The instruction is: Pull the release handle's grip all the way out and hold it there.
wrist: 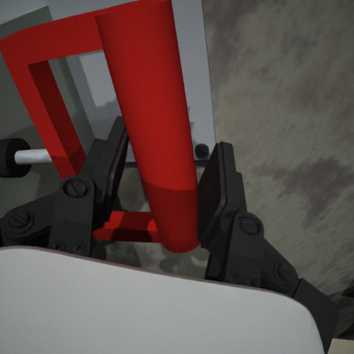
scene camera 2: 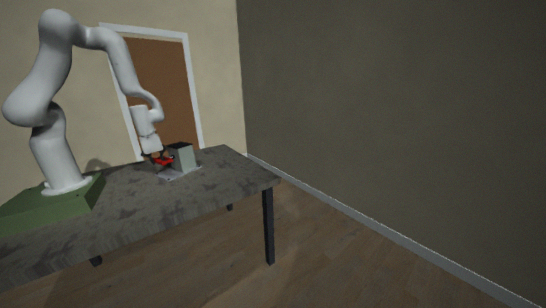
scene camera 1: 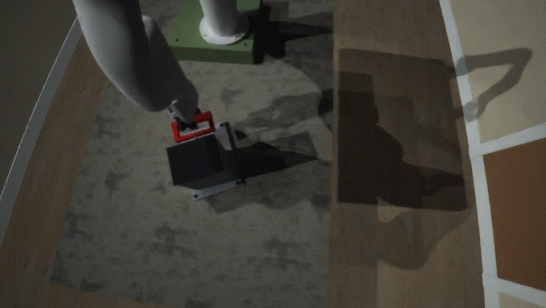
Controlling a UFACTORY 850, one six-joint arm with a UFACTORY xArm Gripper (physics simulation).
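The release handle's red grip (scene camera 1: 204,117) (scene camera 2: 162,161) (wrist: 155,125) is a rectangular loop with a thick round outer bar. It stands out from the tall grey housing (scene camera 1: 192,160) (scene camera 2: 186,159) on its side towards the robot's base. In the wrist view a pale rod (wrist: 32,156) runs from a black collar (wrist: 11,158) to the loop's inner bar. My gripper (scene camera 1: 187,123) (scene camera 2: 158,159) (wrist: 168,152) is shut on the outer bar, with one finger inside the loop and the other outside it. The fingertips' far ends are partly hidden behind the bar.
The housing stands on a light base plate (scene camera 1: 224,137) (scene camera 2: 170,176) (wrist: 196,75) with dark screws. The plate lies on a mottled grey table (scene camera 1: 280,220) (scene camera 2: 227,172). The green block (scene camera 1: 187,42) (scene camera 2: 50,212) under the arm's base stands on the same table.
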